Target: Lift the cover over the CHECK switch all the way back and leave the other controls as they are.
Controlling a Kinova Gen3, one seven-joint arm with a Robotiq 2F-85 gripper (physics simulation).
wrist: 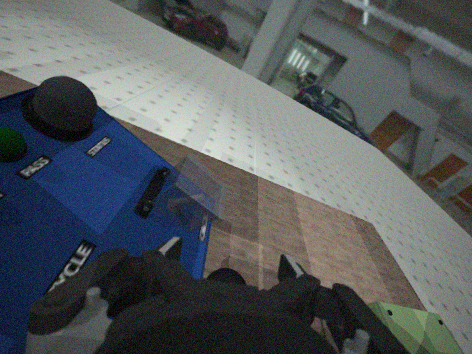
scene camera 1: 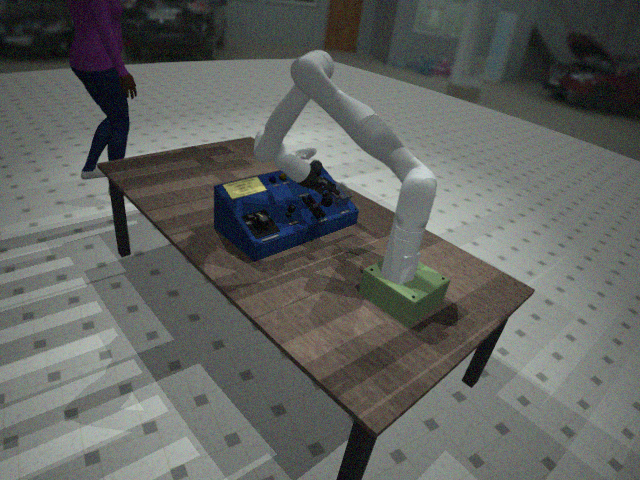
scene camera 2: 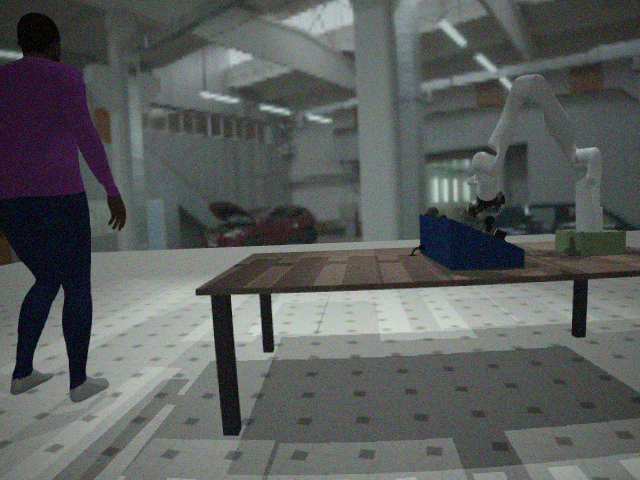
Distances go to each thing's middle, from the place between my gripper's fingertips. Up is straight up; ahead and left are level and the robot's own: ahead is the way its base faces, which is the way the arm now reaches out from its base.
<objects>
I see my gripper 12 cm short of the blue control panel (scene camera 1: 236, 204), 10 cm to the right of it and 7 cm above it.
</objects>
